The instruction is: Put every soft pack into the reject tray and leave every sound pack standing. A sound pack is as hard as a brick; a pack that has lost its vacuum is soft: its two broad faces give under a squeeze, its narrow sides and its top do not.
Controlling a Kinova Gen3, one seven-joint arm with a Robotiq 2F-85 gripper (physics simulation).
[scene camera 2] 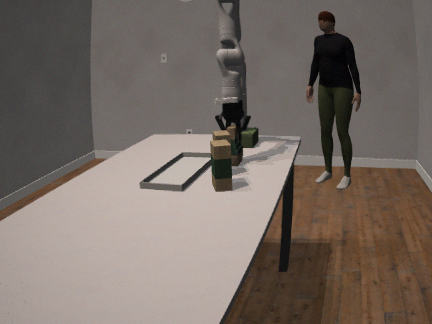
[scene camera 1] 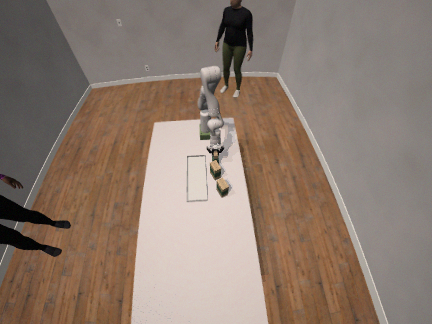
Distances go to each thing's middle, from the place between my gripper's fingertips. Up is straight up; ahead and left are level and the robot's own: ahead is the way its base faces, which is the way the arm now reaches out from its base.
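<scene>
Reject tray [scene camera 2: 177,174]: 180 mm to the right of my hand, 110 mm ahead of it, 70 mm below it.
</scene>
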